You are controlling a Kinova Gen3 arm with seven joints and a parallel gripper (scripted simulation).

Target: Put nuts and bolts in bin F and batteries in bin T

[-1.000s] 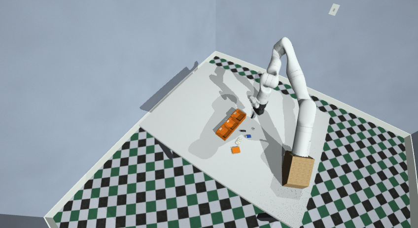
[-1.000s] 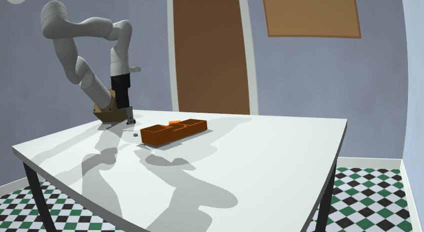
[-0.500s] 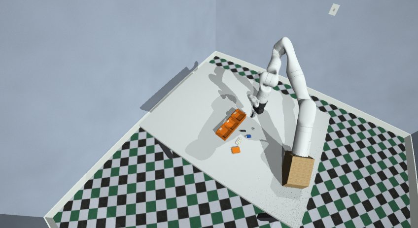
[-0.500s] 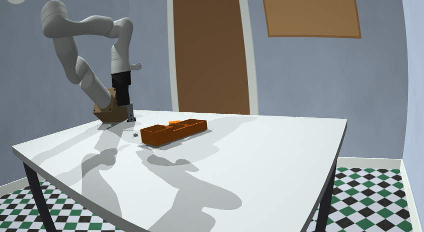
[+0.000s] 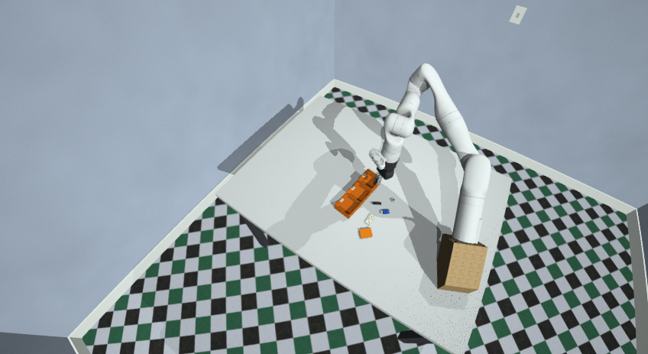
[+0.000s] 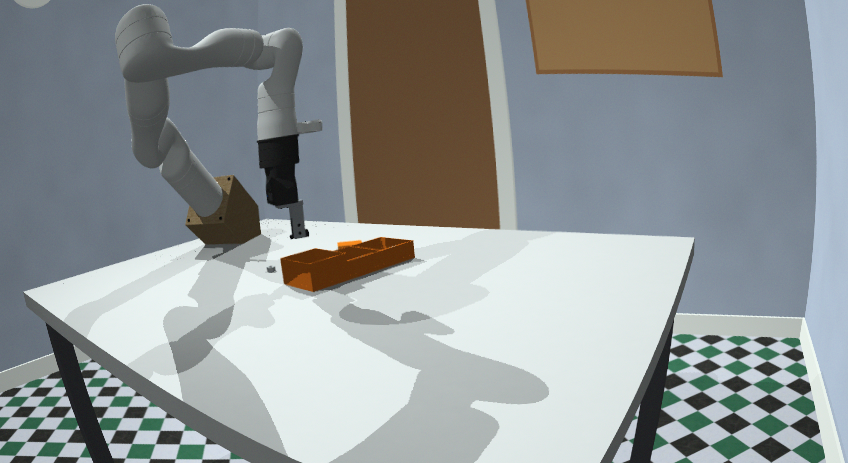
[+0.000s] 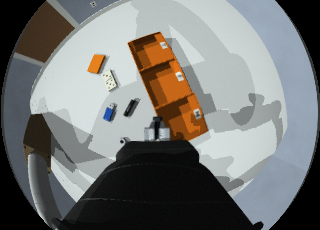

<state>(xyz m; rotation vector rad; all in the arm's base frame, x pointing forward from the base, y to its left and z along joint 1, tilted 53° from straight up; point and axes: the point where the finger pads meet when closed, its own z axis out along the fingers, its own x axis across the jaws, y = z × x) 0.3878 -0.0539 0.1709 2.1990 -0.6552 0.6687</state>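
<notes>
My gripper is now 7 cm short of the orange bin, 7 cm above it and 5 cm to the right of it. The rest, counted from my hand: bolt 1 cm below; then grey nut 9 cm behind, 8 cm below, 2 cm to the left; then black cylinder 8 cm below, 7 cm to the left, 2 cm behind.
</notes>
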